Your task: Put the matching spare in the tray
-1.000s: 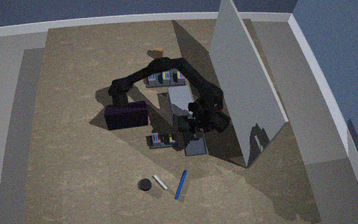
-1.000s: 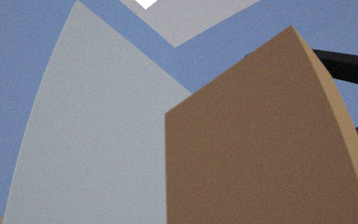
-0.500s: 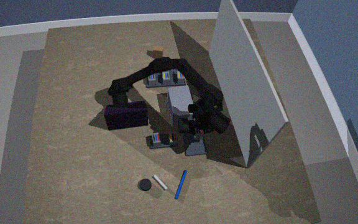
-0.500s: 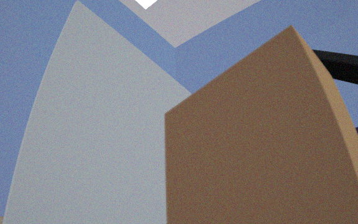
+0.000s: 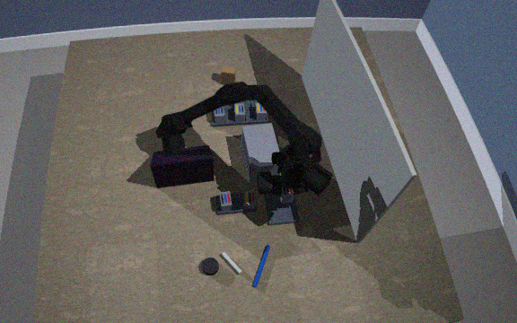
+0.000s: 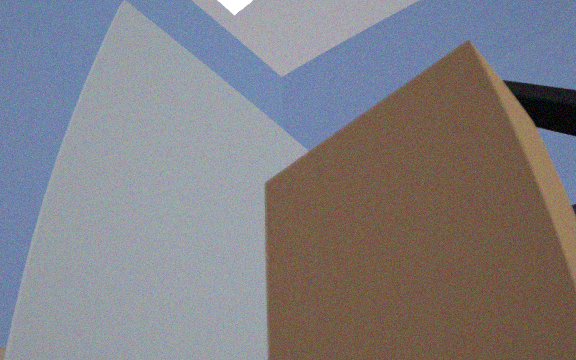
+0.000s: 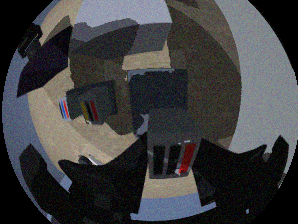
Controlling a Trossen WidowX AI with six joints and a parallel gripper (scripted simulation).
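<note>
My gripper tip is now 90 mm above the flat grey tray. Also, from my gripper tip: grey mounted unit: 190 mm to the left, 60 mm behind, 40 mm below; then blue pen: 190 mm to the right, 90 mm below, 90 mm behind; then grey spare: 20 mm above.
</note>
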